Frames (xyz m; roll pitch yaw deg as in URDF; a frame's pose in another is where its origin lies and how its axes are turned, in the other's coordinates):
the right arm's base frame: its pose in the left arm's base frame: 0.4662 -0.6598 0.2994 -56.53 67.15 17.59
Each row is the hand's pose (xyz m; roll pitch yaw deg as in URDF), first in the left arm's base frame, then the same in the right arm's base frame.
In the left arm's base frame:
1: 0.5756 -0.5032 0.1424 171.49 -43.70 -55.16
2: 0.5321 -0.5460 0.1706 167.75 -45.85 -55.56
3: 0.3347 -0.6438 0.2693 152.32 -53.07 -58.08
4: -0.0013 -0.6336 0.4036 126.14 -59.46 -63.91
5: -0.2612 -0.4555 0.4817 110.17 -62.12 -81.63
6: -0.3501 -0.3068 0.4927 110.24 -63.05 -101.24
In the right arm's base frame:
1: 0.2036 -0.0016 0.1404 -137.87 18.60 -125.73
2: 0.1564 0.0158 0.0957 -142.49 17.45 -127.66
3: -0.0191 0.1327 -0.0218 -161.65 13.82 -134.36
4: -0.2660 0.3944 -0.0615 165.81 11.34 -141.24
5: -0.4133 0.6551 0.0638 132.41 13.52 -150.19
6: -0.4389 0.7752 0.1866 112.79 14.56 -159.45

